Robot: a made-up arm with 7 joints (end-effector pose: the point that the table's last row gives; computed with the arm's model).
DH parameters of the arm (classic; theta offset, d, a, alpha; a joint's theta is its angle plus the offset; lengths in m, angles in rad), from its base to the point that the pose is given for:
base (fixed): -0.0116 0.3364 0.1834 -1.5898
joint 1: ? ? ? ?
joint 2: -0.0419 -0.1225 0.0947 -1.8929
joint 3: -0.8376 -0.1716 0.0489 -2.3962
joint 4: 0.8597 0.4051 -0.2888 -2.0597
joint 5: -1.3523 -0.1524 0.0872 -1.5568
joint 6: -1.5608 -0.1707 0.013 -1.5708
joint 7: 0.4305 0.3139 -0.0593 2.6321
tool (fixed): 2.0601 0.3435 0 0
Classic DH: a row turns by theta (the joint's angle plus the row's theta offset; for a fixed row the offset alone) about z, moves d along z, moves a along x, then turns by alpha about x.
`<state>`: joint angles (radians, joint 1 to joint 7).
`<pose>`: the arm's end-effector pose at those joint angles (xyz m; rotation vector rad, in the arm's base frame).
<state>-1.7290 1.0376 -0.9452 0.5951 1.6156 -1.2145 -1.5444</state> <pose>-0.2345 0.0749 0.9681 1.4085 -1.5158 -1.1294</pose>
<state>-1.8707 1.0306 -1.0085 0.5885 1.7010 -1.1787 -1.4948</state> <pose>-0.3328 0.0551 0.8517 1.6620 -1.5904 -1.0909</pose>
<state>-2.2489 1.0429 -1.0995 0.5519 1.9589 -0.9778 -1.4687</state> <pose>-0.4697 0.0447 0.5170 2.1940 -1.7485 -1.0840</pose>
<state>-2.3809 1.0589 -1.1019 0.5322 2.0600 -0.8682 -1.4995</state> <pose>-0.4826 0.0591 0.4038 -2.3106 1.7719 1.1489</pose>
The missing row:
joint 1: 0 -0.0672 0.0604 1.5898
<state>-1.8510 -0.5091 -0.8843 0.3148 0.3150 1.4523 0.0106</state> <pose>-0.0660 -0.7066 0.7191 0.3873 2.2232 0.4136</pose>
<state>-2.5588 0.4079 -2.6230 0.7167 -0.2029 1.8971 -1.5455</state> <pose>0.1156 -0.1770 -0.1043 -0.6374 -0.4894 0.1460</pose>
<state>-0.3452 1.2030 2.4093 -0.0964 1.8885 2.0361 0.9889</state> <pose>0.5174 -0.5882 0.2796 -0.8106 1.6007 0.8293</pose>
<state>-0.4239 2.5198 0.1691 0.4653 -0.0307 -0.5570 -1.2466</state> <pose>0.2963 0.7832 -0.1432 -0.9642 -0.9998 1.0368</pose>
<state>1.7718 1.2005 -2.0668 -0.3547 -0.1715 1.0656 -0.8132</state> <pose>0.5987 0.1923 -0.0984 0.6251 -1.0342 -0.2845</pose>
